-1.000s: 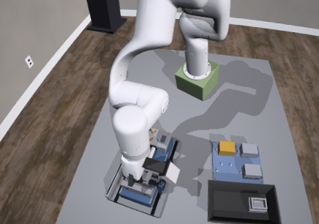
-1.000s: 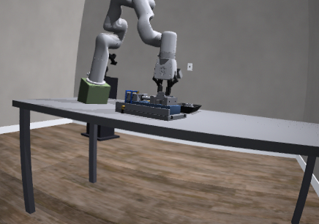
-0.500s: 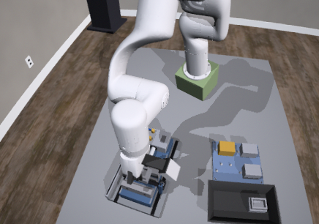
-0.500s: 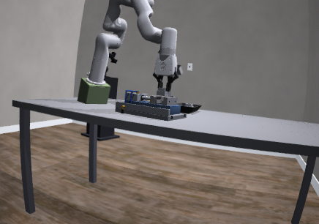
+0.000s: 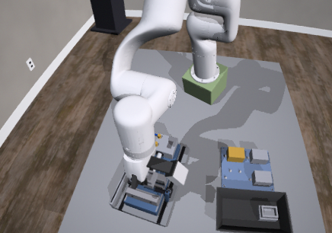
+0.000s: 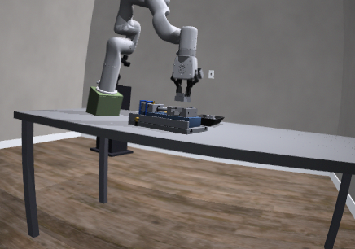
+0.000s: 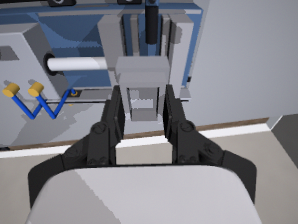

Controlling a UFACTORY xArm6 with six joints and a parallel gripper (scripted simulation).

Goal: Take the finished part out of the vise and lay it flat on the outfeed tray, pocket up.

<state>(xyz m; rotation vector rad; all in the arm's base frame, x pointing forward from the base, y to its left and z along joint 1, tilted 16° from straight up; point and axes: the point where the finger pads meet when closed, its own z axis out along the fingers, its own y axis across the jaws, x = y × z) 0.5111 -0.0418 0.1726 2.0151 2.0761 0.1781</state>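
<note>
Now: hand 8 cm past the white rod and 9 cm above it. From my hand the other things lie so: blue fixture plate 20 cm behind, 31 cm to the left, 16 cm below; orange block 24 cm behind, 26 cm to the left, 14 cm below.
</note>
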